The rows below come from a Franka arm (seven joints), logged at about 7 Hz.
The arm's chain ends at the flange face. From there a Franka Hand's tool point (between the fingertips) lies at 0.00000 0.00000 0.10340 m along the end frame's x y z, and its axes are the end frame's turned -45 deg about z.
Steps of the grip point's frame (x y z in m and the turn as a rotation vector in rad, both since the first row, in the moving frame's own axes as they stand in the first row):
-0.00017 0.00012 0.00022 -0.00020 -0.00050 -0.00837
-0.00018 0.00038 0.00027 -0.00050 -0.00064 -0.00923
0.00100 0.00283 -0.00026 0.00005 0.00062 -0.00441
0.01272 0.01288 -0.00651 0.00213 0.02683 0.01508
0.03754 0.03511 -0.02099 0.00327 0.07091 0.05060
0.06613 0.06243 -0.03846 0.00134 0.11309 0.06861
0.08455 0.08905 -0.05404 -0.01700 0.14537 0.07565
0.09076 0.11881 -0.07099 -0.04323 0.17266 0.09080
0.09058 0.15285 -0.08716 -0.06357 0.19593 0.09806
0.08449 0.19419 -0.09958 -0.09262 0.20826 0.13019
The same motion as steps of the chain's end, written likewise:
-0.00001 0.00015 0.00022 -0.00049 -0.00021 -0.00837
0.00015 0.00031 0.00027 -0.00081 -0.00010 -0.00923
0.00267 0.00134 -0.00026 0.00047 0.00040 -0.00441
0.01628 0.00222 -0.00647 0.02048 0.01747 0.01508
0.04629 0.00357 -0.02073 0.05245 0.04783 0.05060
0.08247 0.00545 -0.03780 0.08091 0.07902 0.06861
0.11058 0.01208 -0.05294 0.09077 0.11481 0.07565
0.13208 0.02852 -0.06936 0.09152 0.15266 0.09080
0.15285 0.05270 -0.08498 0.09359 0.18349 0.09806
0.17476 0.08450 -0.09691 0.08177 0.21275 0.13019

